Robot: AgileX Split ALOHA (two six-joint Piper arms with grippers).
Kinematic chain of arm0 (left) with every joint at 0, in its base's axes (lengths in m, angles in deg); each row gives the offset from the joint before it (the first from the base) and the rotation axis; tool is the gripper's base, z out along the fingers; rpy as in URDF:
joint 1: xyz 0 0 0.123 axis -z
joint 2: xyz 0 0 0 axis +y
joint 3: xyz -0.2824 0 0.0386 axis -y
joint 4: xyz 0.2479 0 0.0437 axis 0.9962 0 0.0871
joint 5: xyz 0 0 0 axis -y
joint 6: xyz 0.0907 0 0.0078 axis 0.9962 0 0.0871
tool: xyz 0 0 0 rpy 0 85 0
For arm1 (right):
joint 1: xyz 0 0 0.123 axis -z
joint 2: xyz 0 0 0 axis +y
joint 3: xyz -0.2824 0 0.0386 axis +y
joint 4: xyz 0.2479 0 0.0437 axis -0.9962 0 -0.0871
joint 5: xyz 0 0 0 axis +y
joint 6: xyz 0.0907 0 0.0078 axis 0.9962 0 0.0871
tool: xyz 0 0 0 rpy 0 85 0
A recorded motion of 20 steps. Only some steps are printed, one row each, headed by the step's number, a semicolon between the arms.
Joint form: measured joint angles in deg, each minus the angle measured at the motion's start. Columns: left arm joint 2, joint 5, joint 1, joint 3, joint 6, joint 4; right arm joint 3, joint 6, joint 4, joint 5, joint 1, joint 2.
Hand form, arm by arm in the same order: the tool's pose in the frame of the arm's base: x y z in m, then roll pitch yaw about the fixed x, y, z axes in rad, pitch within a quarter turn. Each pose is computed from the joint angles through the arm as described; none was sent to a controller.
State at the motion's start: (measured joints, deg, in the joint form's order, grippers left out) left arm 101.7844 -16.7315 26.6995 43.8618 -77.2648 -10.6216; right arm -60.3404 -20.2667 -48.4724 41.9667 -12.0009 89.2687
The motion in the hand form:
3: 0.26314 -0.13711 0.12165 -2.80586 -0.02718 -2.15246; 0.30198 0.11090 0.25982 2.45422 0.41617 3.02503
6: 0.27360 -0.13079 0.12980 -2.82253 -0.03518 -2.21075; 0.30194 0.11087 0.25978 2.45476 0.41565 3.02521
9: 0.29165 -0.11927 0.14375 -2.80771 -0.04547 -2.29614; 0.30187 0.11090 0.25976 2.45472 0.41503 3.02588
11: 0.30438 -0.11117 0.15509 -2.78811 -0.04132 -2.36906; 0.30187 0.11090 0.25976 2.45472 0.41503 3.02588
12: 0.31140 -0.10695 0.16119 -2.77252 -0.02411 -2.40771; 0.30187 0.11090 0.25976 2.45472 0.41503 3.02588
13: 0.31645 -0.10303 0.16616 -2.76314 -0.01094 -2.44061; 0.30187 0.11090 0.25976 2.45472 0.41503 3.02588
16: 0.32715 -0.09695 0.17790 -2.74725 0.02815 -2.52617; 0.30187 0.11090 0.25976 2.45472 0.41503 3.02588
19: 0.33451 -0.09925 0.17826 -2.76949 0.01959 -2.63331; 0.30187 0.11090 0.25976 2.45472 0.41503 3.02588
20: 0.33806 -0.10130 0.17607 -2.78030 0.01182 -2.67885; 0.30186 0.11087 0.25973 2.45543 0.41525 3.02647
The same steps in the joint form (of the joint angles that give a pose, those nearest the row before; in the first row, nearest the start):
3: 0.00 -2.73 -0.33 0.97 4.04 -0.71; 0.00 0.05 0.00 0.04 0.00 0.00
6: 0.00 -7.35 -2.92 3.77 12.26 -3.94; 0.00 0.10 0.05 0.06 0.00 0.00
9: 0.07 -12.73 -7.16 8.01 24.42 -8.70; 0.00 0.10 0.05 0.11 0.00 0.00
11: 0.17 -16.47 -9.89 11.28 32.35 -10.96; 0.00 0.10 0.05 0.11 0.00 0.00
12: 0.22 -17.64 -11.11 12.94 35.99 -11.45; 0.00 0.10 0.05 0.11 0.00 0.00
13: 0.22 -18.81 -12.15 14.23 39.00 -11.81; 0.00 0.10 0.05 0.11 0.00 0.00
16: 0.31 -21.41 -13.83 17.38 45.35 -11.95; 0.00 0.10 0.05 0.11 0.00 0.00
19: 2.30 -25.56 -14.06 20.59 50.82 -12.02; 0.00 0.10 0.05 0.11 0.00 0.00
20: 3.56 -27.14 -13.97 22.00 52.98 -12.02; 0.00 0.10 0.10 0.11 0.00 0.00

